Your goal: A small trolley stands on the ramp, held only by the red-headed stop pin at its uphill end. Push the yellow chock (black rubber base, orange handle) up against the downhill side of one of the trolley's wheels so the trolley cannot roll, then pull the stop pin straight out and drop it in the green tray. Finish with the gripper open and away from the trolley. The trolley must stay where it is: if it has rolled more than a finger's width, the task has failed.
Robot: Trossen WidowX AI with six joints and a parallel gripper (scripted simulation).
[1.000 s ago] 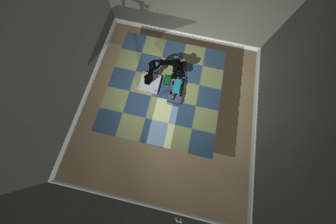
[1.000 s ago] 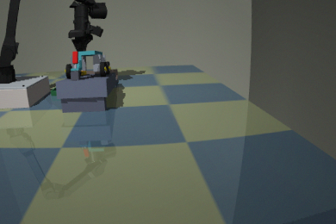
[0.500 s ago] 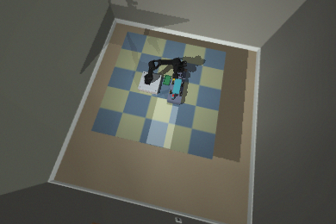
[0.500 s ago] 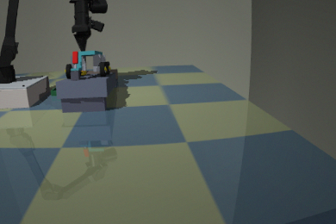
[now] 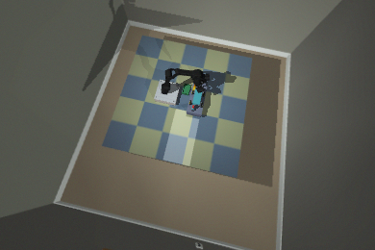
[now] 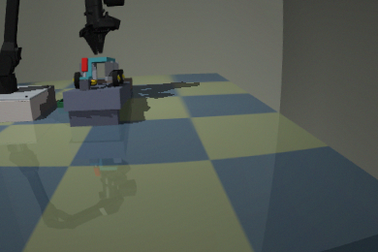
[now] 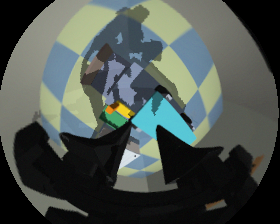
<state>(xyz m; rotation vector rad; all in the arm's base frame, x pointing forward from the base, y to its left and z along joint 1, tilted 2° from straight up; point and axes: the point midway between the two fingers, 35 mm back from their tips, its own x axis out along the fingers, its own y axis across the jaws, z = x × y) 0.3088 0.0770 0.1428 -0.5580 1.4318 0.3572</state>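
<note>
Right now my gripper tip is 19 cm to the left of the red-headed stop pin and 3 cm above it. The rest, counted from my gripper tip: grey ramp 12 cm below, 7 cm to the right, 2 cm ahead; yellow chock 9 cm below, 3 cm to the left, 3 cm behind; trolley 8 cm to the right, 6 cm below, 2 cm ahead.
</note>
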